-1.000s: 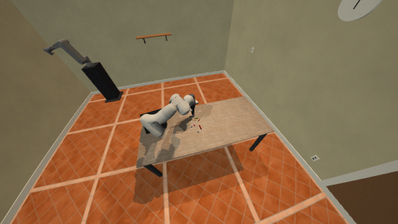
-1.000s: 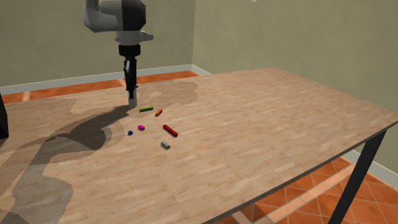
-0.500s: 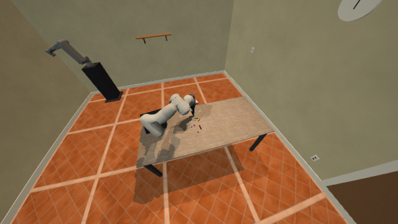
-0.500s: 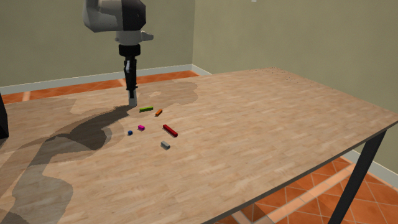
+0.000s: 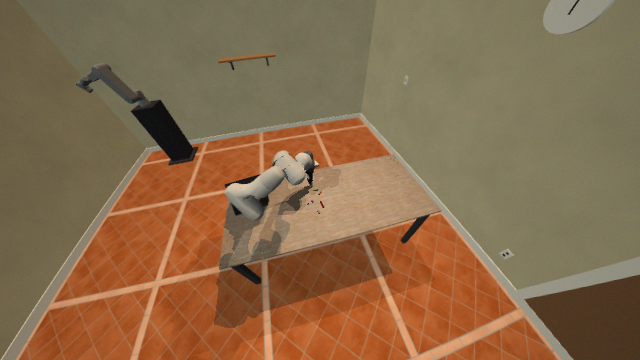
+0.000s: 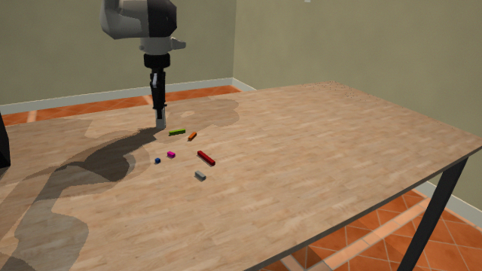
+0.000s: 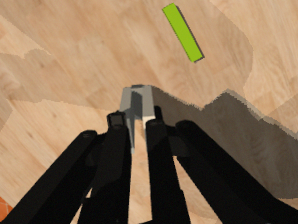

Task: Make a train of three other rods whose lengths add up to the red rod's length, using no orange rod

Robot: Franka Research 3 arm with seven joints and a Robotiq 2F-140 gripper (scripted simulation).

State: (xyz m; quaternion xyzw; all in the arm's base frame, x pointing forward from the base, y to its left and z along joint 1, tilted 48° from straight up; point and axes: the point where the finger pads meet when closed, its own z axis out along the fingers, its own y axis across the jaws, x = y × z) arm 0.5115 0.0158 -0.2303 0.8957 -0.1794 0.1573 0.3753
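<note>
My gripper is now 20 cm to the left of the blue rod, 7 cm past it and 3 cm above it. Round my hand: orange rod: 11 cm to the right, 6 cm ahead, 3 cm below; magenta rod: 19 cm to the right, 3 cm below, 3 cm behind; lime rod: 6 cm to the right, 3 cm below, 3 cm ahead.
</note>
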